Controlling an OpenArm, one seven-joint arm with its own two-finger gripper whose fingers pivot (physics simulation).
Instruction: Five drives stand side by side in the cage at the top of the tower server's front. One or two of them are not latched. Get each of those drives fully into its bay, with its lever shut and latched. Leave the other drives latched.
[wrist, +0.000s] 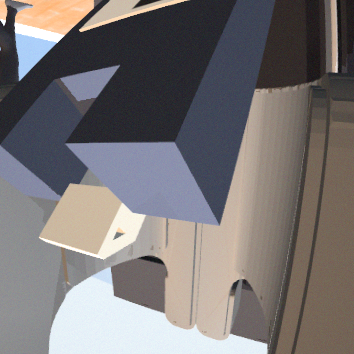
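A drive's lever (200, 85), dark with blue-grey edges, fills the upper left and middle of the wrist view, very close to the camera. It stands swung out from its drive. A cream catch (82, 218) shows near its forked free end, and part of a pale label (117, 15) shows on its face. My gripper (216, 211) is shut, its two fingers side by side, with nothing seen between them. The lever lies between the camera and the gripper body; whether they touch is unclear. The drive's body and latch seat are hidden.
Part of the dark cage (139, 285) shows behind the fingers, below the lever. A light divider strip (334, 35) shows at the top right. At the top left are a person's dark leg (9, 55), wooden floor (55, 15) and blue wall.
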